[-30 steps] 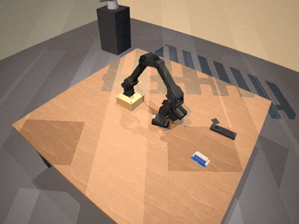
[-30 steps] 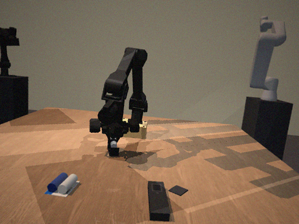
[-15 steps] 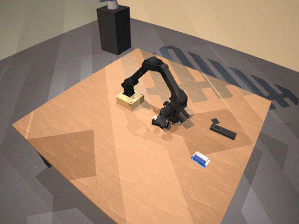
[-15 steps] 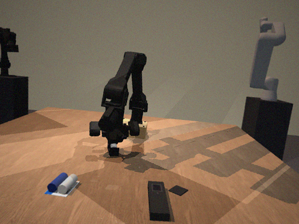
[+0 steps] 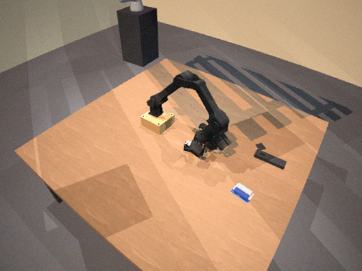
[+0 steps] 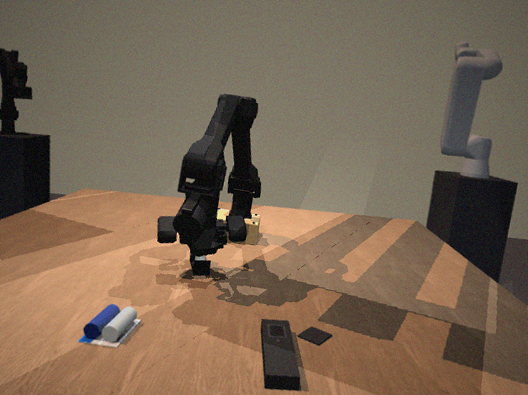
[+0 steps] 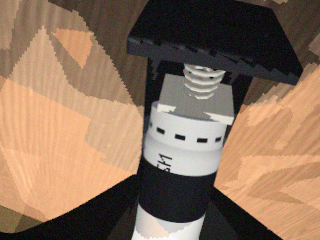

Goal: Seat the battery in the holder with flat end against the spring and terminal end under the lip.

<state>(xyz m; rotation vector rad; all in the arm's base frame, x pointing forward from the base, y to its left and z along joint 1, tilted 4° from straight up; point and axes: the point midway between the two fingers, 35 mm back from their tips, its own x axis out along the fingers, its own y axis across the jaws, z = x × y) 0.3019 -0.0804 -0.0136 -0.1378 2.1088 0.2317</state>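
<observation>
My gripper tip is now 4 cm short of the grey plate, 1 cm to the right of it and 1 cm above it. From my gripper tip the other things lie so: black cover 30 cm ahead, 22 cm to the left, 2 cm below; card 33 cm ahead, 10 cm to the right, 1 cm below; battery 1 cm above.
</observation>
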